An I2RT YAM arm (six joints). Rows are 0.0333 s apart.
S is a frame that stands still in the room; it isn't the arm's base.
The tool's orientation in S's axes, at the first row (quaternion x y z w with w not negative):
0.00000, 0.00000, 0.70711, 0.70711
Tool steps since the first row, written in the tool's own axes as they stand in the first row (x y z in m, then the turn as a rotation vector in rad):
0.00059, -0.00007, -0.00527, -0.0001, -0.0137, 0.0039
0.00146, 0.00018, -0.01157, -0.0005, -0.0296, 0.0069
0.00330, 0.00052, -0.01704, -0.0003, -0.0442, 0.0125
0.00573, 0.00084, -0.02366, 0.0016, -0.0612, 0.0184
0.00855, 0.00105, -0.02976, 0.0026, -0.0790, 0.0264
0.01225, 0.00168, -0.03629, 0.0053, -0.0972, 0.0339
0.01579, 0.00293, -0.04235, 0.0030, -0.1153, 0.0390
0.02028, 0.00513, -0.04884, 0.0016, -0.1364, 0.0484
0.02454, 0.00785, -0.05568, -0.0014, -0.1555, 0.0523
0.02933, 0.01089, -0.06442, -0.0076, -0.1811, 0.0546
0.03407, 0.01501, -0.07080, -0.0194, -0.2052, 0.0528
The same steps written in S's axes. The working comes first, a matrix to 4 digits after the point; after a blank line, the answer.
The tool's axes in the first row as the columns of a matrix, in S's axes (used below as rounded here):
0.0000, -1.0000, 0.0000
1.0000, 0.0000, 0.0000
0.0000, 0.0000, 1.0000

0.00007, 0.00059, -0.00527, 0.0137, -0.0001, 0.0039
-0.00018, 0.00146, -0.01157, 0.0296, -0.0005, 0.0069
-0.00052, 0.00330, -0.01704, 0.0442, -0.0003, 0.0125
-0.00084, 0.00573, -0.02366, 0.0612, 0.0016, 0.0184
-0.00105, 0.00855, -0.02976, 0.0790, 0.0026, 0.0264
-0.00168, 0.01225, -0.03629, 0.0972, 0.0053, 0.0339
-0.00293, 0.01579, -0.04235, 0.1153, 0.0030, 0.0390
-0.00513, 0.02028, -0.04884, 0.1364, 0.0016, 0.0484
-0.00785, 0.02454, -0.05568, 0.1555, -0.0014, 0.0523
-0.01089, 0.02933, -0.06442, 0.1811, -0.0076, 0.0546
-0.01501, 0.03407, -0.07080, 0.2052, -0.0194, 0.0528

